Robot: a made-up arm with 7 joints. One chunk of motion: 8 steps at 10 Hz.
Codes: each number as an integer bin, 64 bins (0 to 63) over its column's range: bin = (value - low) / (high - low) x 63, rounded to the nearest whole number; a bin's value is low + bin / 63 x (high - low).
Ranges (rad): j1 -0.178..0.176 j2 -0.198..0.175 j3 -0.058..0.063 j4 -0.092..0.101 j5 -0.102..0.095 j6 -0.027..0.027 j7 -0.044..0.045
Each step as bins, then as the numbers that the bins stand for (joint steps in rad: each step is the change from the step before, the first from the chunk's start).
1 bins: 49 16 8 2 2 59 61
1 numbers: 0.09733 -0.10327 -0.04263 -0.08587 -0.09575 0.02357 0.04217
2 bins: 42 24 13 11 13 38 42
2 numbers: 0.05800 -0.05590 -0.03303 -0.05830 -0.06135 0.00557 0.01533
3 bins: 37 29 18 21 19 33 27
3 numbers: 0.02990 -0.02630 -0.02343 -0.02767 -0.04259 0.00129 -0.00586
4 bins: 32 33 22 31 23 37 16
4 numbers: 0.00181 -0.00262 -0.01575 0.00297 -0.03008 0.00471 -0.02140
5 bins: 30 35 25 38 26 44 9
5 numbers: -0.00943 0.00922 -0.00998 0.02441 -0.02070 0.01071 -0.03129
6 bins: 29 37 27 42 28 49 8
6 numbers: -0.01505 0.02106 -0.00614 0.03667 -0.01444 0.01500 -0.03270
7 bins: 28 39 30 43 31 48 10
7 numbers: -0.02067 0.03290 -0.00038 0.03973 -0.00506 0.01414 -0.02987
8 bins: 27 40 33 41 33 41 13
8 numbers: -0.02629 0.03883 0.00538 0.03360 0.00119 0.00814 -0.02563
